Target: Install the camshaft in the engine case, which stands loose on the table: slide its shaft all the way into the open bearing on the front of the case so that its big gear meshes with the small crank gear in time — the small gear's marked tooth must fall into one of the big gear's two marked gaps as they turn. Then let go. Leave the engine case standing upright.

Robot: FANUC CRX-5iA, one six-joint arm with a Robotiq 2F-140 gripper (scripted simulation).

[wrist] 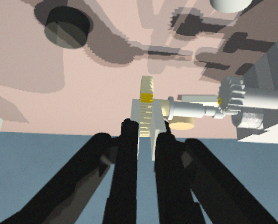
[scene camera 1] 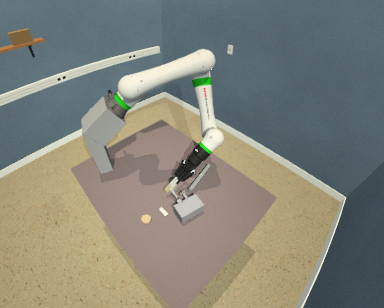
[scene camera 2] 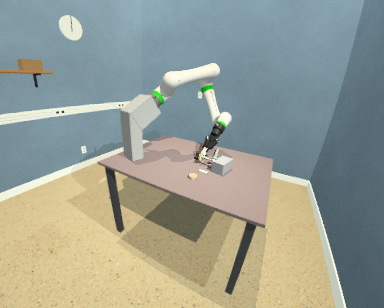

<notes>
The pictures show: the gripper, a small black knob and a small crank gear.
</notes>
